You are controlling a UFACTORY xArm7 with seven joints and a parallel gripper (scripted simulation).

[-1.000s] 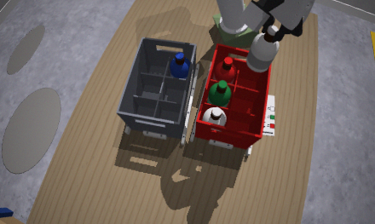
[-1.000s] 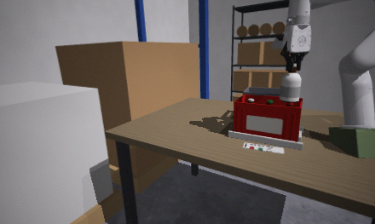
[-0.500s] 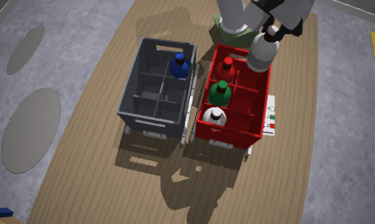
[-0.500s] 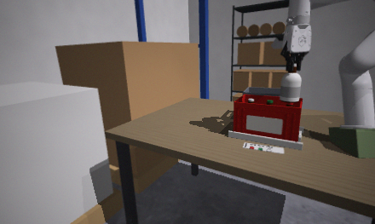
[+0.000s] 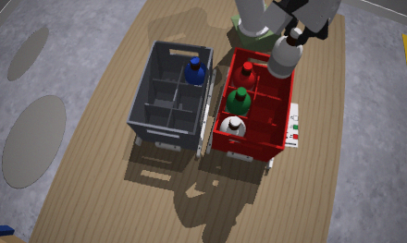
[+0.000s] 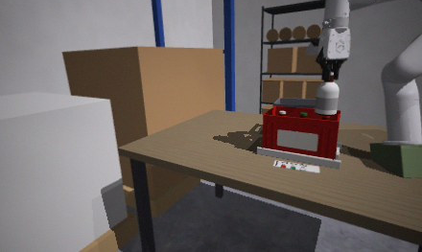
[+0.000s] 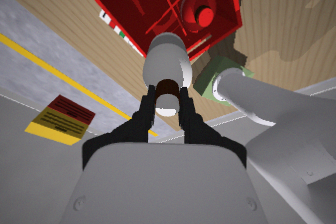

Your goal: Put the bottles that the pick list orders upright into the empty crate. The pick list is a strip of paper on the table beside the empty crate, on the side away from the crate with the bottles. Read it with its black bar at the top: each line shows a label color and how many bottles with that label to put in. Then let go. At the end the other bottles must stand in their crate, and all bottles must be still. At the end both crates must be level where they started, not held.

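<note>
The red-label bottle lies 1 cm behind my hand, 9 cm to the right of it and 25 cm below it. The rest, counted from my hand: green bottle: 7 cm ahead, 11 cm to the right, 25 cm below; red crate: 8 cm ahead, 6 cm to the right, 25 cm below; blue-label bottle: 2 cm behind, 24 cm to the right, 25 cm below.
</note>
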